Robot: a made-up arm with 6 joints. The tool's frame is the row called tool. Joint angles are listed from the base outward.
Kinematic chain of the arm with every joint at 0, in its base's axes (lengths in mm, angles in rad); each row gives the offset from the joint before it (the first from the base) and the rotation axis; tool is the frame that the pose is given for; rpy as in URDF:
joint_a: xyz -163.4 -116 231.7 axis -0.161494 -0.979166 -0.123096
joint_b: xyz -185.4 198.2 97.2 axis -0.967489 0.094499 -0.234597
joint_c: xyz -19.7 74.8 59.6 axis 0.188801 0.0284 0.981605
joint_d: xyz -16 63.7 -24.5 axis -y
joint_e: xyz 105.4 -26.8 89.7 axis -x
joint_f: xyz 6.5 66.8 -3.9 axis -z
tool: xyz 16.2 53.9 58.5 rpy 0 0 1.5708
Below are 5 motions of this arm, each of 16 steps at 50 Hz.
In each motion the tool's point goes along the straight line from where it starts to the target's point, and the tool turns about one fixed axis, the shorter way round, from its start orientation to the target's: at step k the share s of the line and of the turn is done. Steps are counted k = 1, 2, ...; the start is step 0. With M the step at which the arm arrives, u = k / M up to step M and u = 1 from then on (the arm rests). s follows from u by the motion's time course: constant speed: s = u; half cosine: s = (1 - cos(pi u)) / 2; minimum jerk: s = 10 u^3 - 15 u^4 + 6 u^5.
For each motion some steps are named. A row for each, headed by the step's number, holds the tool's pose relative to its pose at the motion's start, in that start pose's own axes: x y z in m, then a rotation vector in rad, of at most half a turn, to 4 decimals.
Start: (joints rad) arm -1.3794 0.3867 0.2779 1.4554 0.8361 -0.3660
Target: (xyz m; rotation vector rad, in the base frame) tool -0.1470 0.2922 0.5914 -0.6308 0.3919 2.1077
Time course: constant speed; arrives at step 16
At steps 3, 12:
3: 0.0174 0.0096 0.0008 0.0008 0.0236 -0.0074
12: 0.0696 0.0383 0.0033 0.0030 0.0942 -0.0295

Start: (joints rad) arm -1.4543 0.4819 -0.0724 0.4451 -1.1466 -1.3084
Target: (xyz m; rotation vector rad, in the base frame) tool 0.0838 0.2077 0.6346 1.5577 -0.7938 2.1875
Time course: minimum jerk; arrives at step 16
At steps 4, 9, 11, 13, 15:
4: 0.0045 -0.0021 0.0015 0.0098 -0.0011 -0.0040
9: 0.0265 -0.0125 0.0091 0.0586 -0.0066 -0.0238
11: 0.0353 -0.0166 0.0121 0.0780 -0.0088 -0.0317
13: 0.0409 -0.0192 0.0140 0.0904 -0.0102 -0.0368
15: 0.0429 -0.0202 0.0147 0.0949 -0.0107 -0.0386

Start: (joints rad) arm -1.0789 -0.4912 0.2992 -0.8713 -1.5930 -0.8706
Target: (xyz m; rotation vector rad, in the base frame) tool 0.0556 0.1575 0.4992 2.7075 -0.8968 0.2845
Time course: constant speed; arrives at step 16
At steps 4, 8, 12, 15, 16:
4: 0.0035 0.0017 -0.0199 0.1287 -0.0033 -0.0090
8: 0.0071 0.0035 -0.0399 0.2575 -0.0066 -0.0180
12: 0.0106 0.0052 -0.0598 0.3862 -0.0099 -0.0270
15: 0.0133 0.0065 -0.0748 0.4827 -0.0123 -0.0337
16: 0.0142 0.0070 -0.0798 0.5149 -0.0132 -0.0360

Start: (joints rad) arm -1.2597 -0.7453 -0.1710 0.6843 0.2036 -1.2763
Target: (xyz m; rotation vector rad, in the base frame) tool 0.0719 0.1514 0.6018 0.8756 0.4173 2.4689
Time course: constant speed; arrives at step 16
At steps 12, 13, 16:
12: 0.0231 -0.0451 -0.0769 0.4753 0.1775 -0.0092
13: 0.0251 -0.0488 -0.0834 0.5149 0.1923 -0.0100
16: 0.0308 -0.0601 -0.1026 0.6338 0.2367 -0.0123

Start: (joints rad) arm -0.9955 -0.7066 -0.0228 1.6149 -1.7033 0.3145
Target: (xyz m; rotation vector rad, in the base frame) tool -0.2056 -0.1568 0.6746 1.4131 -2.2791 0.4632
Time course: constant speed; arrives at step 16
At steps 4, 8, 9, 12, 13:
4: -0.0043 -0.0054 0.0150 0.0084 -0.0655 -0.0418
8: -0.0085 -0.0108 0.0300 0.0169 -0.1310 -0.0836
9: -0.0096 -0.0121 0.0337 0.0190 -0.1473 -0.0940
12: -0.0128 -0.0161 0.0449 0.0253 -0.1964 -0.1254
13: -0.0139 -0.0175 0.0487 0.0274 -0.2128 -0.1358

